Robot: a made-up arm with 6 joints.
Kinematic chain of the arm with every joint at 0, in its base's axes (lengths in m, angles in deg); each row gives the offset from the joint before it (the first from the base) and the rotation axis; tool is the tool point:
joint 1: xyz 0 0 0.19 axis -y
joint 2: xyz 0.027 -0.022 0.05 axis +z
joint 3: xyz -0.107 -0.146 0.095 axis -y
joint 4: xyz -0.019 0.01 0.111 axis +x
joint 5: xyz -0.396 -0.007 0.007 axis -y
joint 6: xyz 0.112 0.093 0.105 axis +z
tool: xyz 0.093 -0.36 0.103
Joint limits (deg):
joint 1: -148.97..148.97
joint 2: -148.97..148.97
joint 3: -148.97..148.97
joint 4: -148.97..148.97
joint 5: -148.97..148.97
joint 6: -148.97..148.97
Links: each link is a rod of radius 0.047 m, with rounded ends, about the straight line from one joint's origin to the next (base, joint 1, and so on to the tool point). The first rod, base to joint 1, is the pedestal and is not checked.
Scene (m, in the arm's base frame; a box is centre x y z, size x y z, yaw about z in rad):
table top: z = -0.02
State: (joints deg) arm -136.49 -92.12 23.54 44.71 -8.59 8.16
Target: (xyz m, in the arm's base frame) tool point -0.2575 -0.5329 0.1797
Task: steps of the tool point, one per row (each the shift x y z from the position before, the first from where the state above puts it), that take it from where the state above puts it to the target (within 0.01 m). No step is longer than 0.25 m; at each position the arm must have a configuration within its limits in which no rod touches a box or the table.
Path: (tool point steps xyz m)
1: 0.0002 -0.0844 0.1176
2: -0.0417 -0.1094 0.1058
3: -0.0825 -0.1290 0.0741
4: -0.1146 -0.1374 0.0235
5: -0.1306 -0.1309 -0.0399
6: -0.1256 -0.1069 -0.1061
7: -0.0989 -0.0661 -0.1628
8: -0.0554 -0.0123 -0.1983

